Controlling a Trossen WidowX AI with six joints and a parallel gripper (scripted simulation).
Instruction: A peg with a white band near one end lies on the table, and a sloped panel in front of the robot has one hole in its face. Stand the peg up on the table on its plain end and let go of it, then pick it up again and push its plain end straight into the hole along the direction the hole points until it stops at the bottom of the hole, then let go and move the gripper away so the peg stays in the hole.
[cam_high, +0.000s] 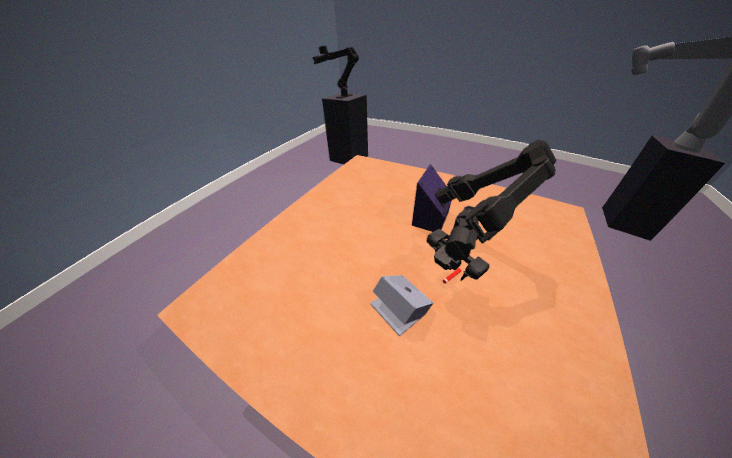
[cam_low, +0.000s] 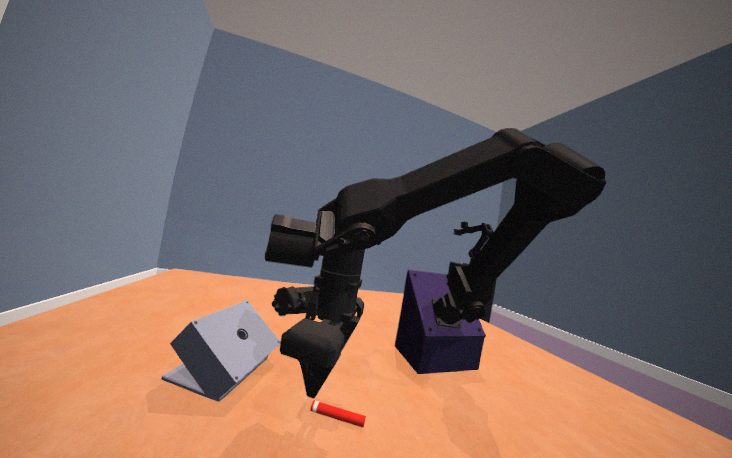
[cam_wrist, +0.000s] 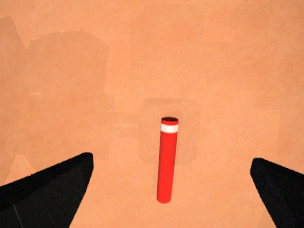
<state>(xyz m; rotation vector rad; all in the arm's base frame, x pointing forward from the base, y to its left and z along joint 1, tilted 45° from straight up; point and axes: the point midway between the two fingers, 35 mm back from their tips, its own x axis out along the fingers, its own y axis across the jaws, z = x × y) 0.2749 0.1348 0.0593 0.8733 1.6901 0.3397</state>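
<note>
Right now the red peg is 5 cm below my gripper tip and 1 cm behind it. The rest, counted from my gripper tip: grey sloped panel 15 cm ahead, 8 cm to the right, 1 cm below.
</note>
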